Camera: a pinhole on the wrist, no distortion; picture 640 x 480 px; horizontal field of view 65.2 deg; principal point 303.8 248.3 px. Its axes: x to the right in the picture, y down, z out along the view. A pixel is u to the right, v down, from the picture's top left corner.
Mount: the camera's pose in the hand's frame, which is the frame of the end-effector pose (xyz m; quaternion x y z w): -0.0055 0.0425 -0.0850 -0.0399 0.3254 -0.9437 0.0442
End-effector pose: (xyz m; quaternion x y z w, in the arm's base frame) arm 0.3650 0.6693 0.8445 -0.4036 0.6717 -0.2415 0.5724
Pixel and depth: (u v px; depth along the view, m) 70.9 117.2 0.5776
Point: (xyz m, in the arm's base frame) 0.8353 0.3846 0.6899
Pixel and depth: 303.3 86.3 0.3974
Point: 0.6862 0.6325 0.8361
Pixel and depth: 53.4 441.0 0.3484
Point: 0.5231 0.3665 0.9025
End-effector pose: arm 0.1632 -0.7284 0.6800 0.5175 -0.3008 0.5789 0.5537
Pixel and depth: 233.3 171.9 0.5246
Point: 0.4770 -0.9905 0.8491
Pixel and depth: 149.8 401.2 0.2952
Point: 0.3934 -0.7277 0.7724
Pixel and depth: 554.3 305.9 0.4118
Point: 0.4528 -0.9288 0.5281
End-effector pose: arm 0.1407 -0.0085 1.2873 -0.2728 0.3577 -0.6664 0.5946
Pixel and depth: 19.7 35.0 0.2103
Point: 0.2230 -0.1564 1.3586
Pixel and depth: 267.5 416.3 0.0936
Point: 0.0912 -0.0149 1.2988
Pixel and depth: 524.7 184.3 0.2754
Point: 0.2137 0.0698 1.4771
